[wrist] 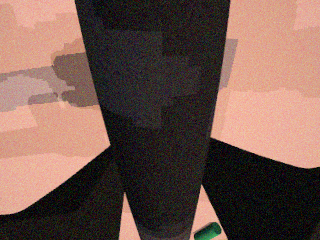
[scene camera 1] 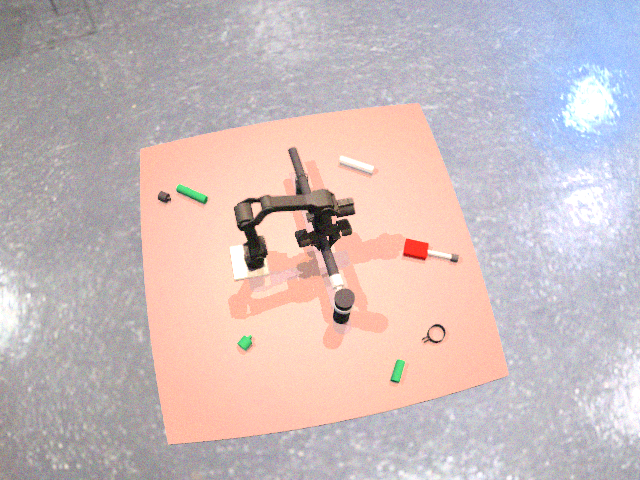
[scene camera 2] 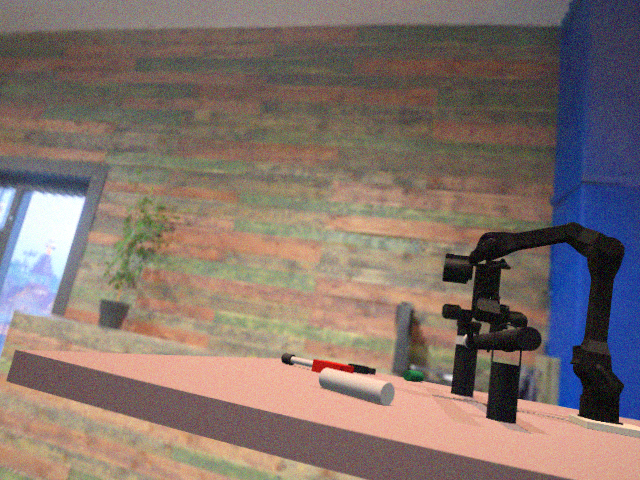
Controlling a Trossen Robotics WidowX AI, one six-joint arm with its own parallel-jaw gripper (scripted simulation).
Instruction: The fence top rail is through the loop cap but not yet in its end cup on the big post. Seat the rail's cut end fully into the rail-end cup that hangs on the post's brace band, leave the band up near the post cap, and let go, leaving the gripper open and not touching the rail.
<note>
In view: the gripper [scene camera 2: 479, 351], a rail [scene camera 2: 525, 338], a white cylinder [scene camera 2: 375, 390] and a big dark post [scene camera 2: 463, 381].
The rail is seen too in the wrist view [wrist: 157, 77] and in scene camera 1 [scene camera 1: 293, 151]. The gripper also shows in the wrist view [wrist: 156, 144] and in scene camera 1 [scene camera 1: 324, 248]. The wrist view does not show the white cylinder: it is out of frame.
</note>
